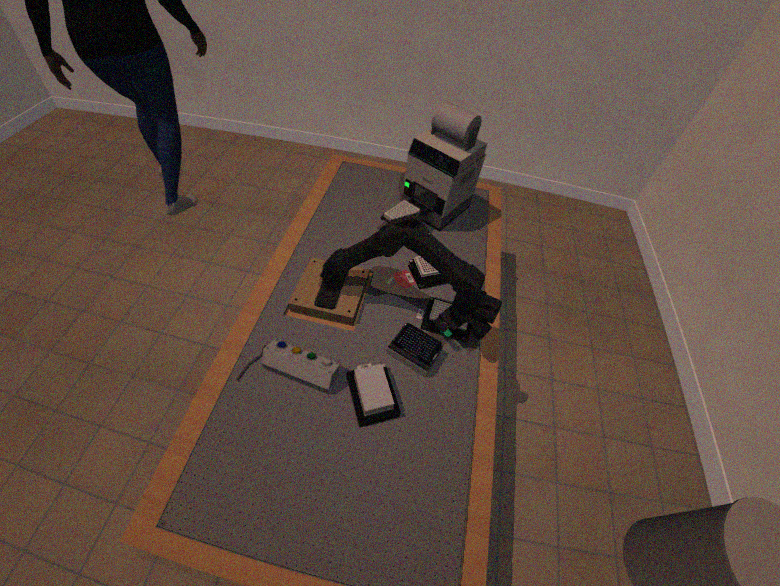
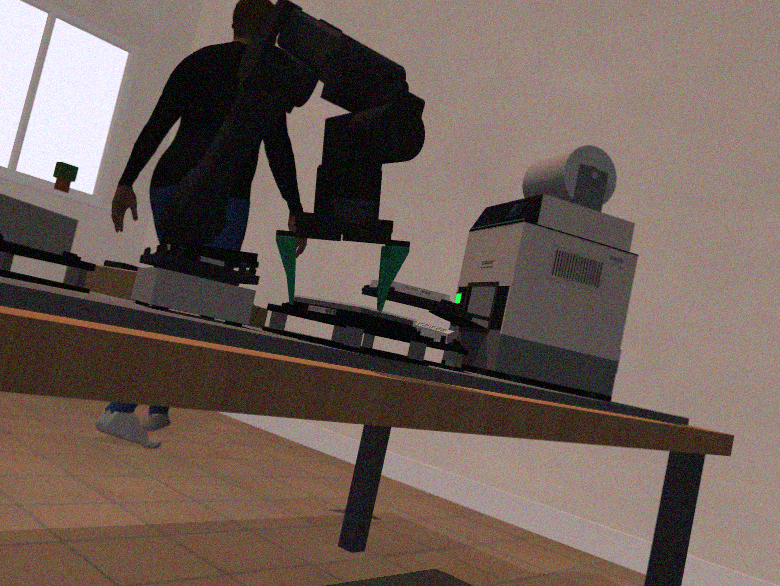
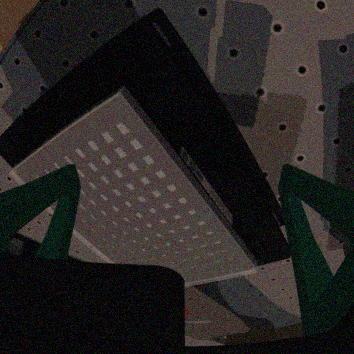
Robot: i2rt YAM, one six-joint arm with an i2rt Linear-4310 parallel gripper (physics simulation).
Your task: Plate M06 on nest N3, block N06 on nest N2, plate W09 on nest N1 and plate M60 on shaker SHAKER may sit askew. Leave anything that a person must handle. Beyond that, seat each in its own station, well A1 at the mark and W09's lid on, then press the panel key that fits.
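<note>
My gripper [image 1: 452, 322] [image 2: 336, 305] [image 3: 179, 175] is open, its green fingers low on either side of a pale plate with a grid of wells [image 3: 150, 200]. That plate lies on a black station [image 3: 165, 75]; the gap between their edges narrows towards one corner, so it looks turned. Another pale welled plate [image 1: 425, 265] is on a black station behind. A dark block with a grid of holes [image 1: 416, 343] sits nearer the front. A plain white-topped piece [image 1: 375, 387] rests on a black base. The labels and well A1 marks are not readable.
A key panel [image 1: 299, 366] has blue, yellow, green and white keys. A boxy device [image 1: 438, 176] [image 2: 561, 283] with a green light holds a pale plate [image 1: 401, 211] [image 2: 419, 291] on its tray. A person [image 1: 119, 50] [image 2: 217, 119] stands beyond the table.
</note>
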